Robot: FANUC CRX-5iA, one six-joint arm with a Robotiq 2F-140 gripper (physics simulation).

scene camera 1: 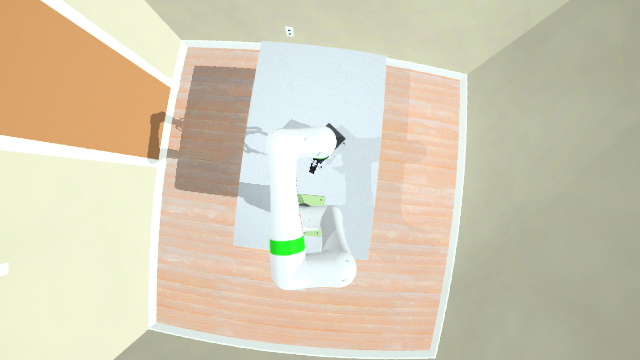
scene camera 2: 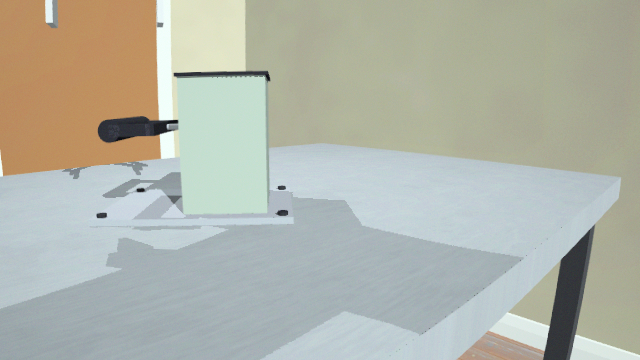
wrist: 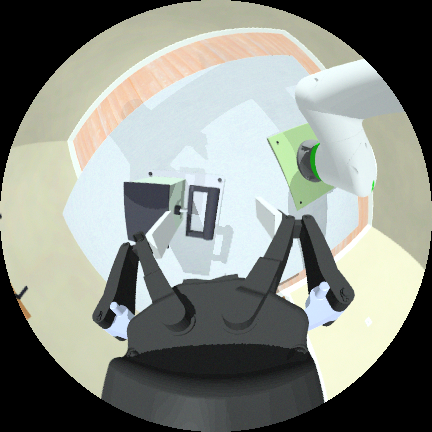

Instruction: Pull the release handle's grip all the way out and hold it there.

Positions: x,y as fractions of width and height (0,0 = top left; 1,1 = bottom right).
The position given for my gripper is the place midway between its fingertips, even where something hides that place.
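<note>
Visible to me: my gripper (wrist: 0.49,0.49), a base plate (wrist: 0.45,0.41) and a release handle (wrist: 0.34,0.46). The handle (scene camera 2: 0.35,0.34) is also visible from the scene camera.
</note>
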